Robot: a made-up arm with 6 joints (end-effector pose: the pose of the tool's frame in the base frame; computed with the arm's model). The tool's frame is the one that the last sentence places. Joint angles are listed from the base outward.
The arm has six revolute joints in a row. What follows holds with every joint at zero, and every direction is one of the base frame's. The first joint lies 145 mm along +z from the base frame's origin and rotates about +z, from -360 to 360 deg. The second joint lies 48 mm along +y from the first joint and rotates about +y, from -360 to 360 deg. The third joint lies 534 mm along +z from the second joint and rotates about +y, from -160 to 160 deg. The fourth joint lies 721 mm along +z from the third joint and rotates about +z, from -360 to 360 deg. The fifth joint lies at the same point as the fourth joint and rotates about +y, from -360 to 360 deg. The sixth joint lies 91 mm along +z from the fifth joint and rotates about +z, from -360 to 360 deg. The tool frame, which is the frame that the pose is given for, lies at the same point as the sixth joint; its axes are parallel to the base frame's.
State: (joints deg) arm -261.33 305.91 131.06 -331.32 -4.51 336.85
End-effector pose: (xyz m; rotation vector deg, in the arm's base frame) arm -0.0979 0.3461 0.6473 -58.37 58.07 86.76
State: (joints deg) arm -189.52 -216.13 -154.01 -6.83 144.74 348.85
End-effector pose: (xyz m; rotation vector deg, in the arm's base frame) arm -0.2558 0.0006 0.3595 -157.77 7.71 64.48
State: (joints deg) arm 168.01 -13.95 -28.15 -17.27 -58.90 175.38
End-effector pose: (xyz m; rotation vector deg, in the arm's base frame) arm 0.6688 -0.2148 1.1832 9.42 100.90 -31.58
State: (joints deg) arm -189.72 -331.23 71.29 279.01 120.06 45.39
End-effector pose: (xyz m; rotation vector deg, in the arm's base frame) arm -0.9017 0.1847 0.4830 -74.50 55.18 -6.72
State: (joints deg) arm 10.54 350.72 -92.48 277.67 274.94 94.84
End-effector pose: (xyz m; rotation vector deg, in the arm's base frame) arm -0.8089 -0.0103 0.5116 -60.30 -86.43 -59.87
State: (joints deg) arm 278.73 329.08 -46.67 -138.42 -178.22 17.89
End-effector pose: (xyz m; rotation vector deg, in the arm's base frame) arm -0.0857 0.8865 0.7406 94.22 -50.75 54.53
